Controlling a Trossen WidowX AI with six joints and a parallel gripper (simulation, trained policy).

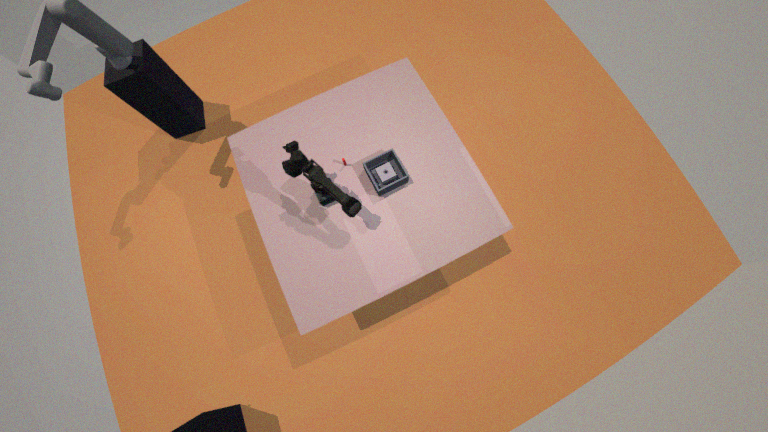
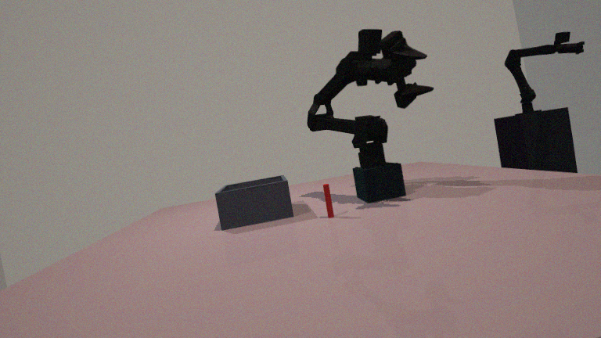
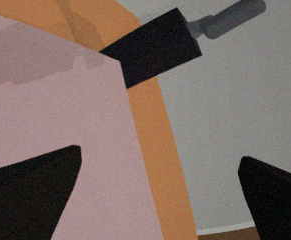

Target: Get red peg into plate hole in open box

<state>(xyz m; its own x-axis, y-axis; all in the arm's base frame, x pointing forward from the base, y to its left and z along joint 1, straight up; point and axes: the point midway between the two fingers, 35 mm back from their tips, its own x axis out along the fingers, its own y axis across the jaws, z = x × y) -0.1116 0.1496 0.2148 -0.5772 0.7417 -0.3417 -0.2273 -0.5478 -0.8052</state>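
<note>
Now: gripper tip 27 cm short of the red peg, 25 cm above it and 3 cm to the left of it. Also, from my gripper tip: grey plate 48 cm ahead, 25 cm below, 17 cm to the right; box 48 cm ahead, 27 cm below, 17 cm to the right.
</note>
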